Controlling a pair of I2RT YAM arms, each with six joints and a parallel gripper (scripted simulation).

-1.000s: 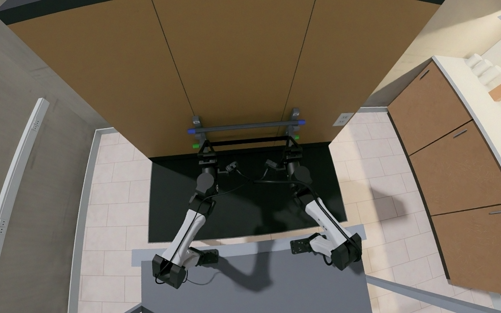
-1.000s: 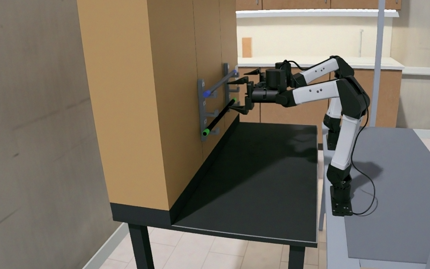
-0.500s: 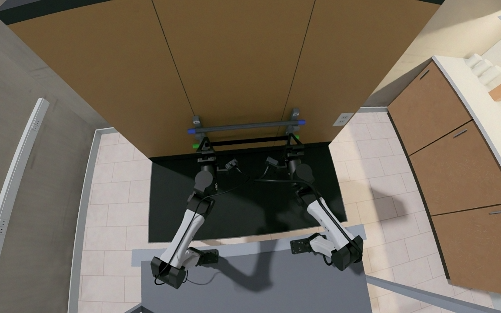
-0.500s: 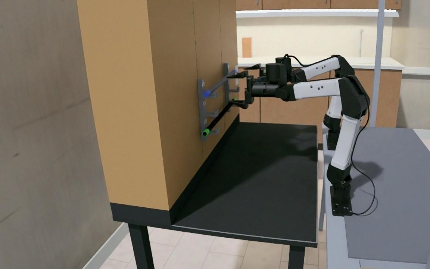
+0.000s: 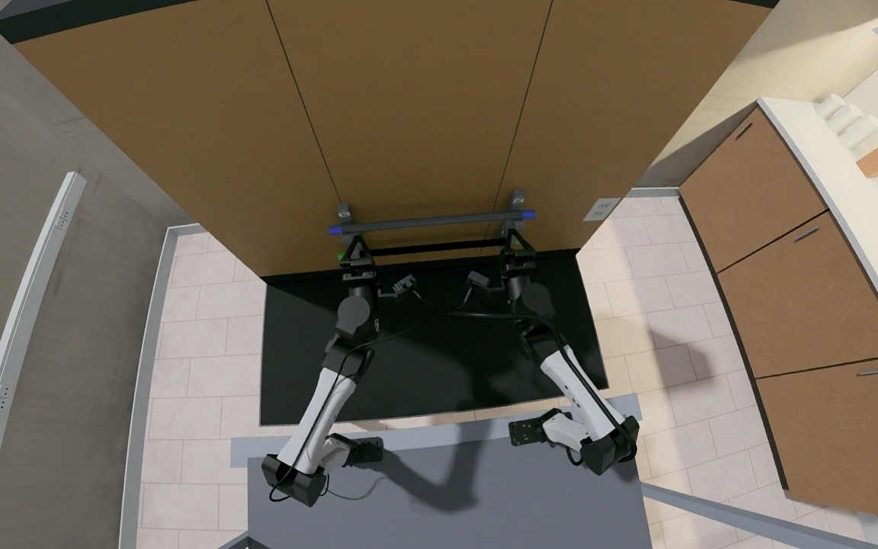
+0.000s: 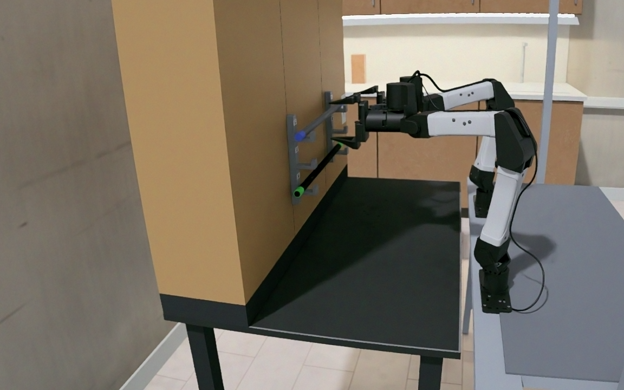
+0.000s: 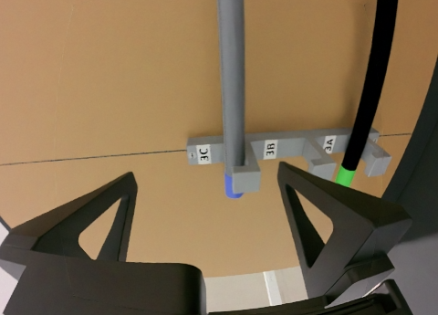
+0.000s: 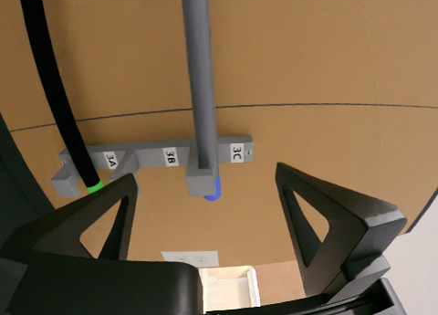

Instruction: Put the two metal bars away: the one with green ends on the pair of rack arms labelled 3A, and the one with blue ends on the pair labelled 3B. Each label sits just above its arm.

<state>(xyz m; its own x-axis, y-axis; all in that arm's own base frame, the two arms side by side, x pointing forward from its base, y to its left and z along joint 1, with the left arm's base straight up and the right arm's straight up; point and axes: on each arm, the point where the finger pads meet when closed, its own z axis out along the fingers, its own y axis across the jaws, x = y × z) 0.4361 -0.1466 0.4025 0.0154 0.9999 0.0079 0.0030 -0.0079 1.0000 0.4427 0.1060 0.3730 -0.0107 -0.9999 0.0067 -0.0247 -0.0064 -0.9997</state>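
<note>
Right now my right hand is 70 mm short of the blue-ended grey bar and 160 mm to the right of it. Also, from my right hand: green-ended black bar (80 mm ahead, 170 mm to the left, 150 mm below); then white outlet plate (110 mm ahead, 310 mm to the right, 60 mm below); then brown wall panel (230 mm ahead, 190 mm to the left, 90 mm above).
</note>
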